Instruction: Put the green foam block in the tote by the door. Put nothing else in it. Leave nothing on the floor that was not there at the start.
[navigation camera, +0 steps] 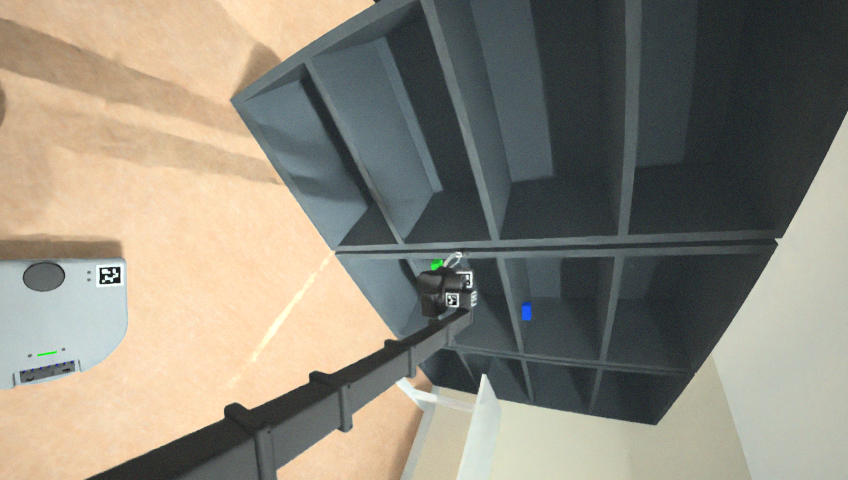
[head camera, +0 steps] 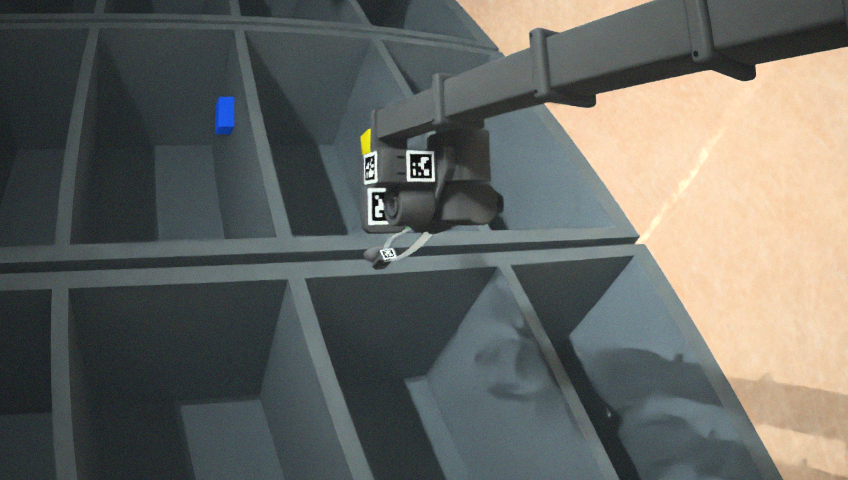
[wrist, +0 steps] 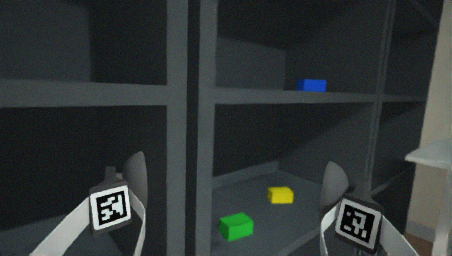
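Pixels of known places: robot's base, link origin: (navigation camera: 45, 275).
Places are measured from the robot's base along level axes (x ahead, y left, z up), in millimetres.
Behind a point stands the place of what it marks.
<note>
The green foam block (navigation camera: 436, 263) @(x -22, y -1379, z 566 mm) (wrist: 236, 227) lies on a shelf board, below the middle in the wrist view; in the head view the wrist hides nearly all of it. My gripper (wrist: 233, 177) @(x -25, y -864, z 926 mm) is open, with nothing between its fingers. In the wrist view the block shows low between the two fingers, beyond the fingertips and nearer the left one. In the head view one fingertip shows in front of the shelf upright, and the other is hidden behind the wrist. The tote does not show in these views.
A yellow block (head camera: 365, 141) @(x -254, y -1677, z 579 mm) (wrist: 280, 195) lies behind and right of the green one on the same board. A blue block (head camera: 224, 115) @(x -318, y -1641, z 1019 mm) (navigation camera: 526, 311) @(x -319, y -1642, z 1016 mm) (wrist: 311, 85) sits one shelf higher. The dark shelf unit (head camera: 178, 244) (navigation camera: 630, 118) (wrist: 206, 125) has uprights close by. A white table (navigation camera: 484, 410) @(x -1078, y -1777, z 720 mm) (wrist: 432, 154) stands right.
</note>
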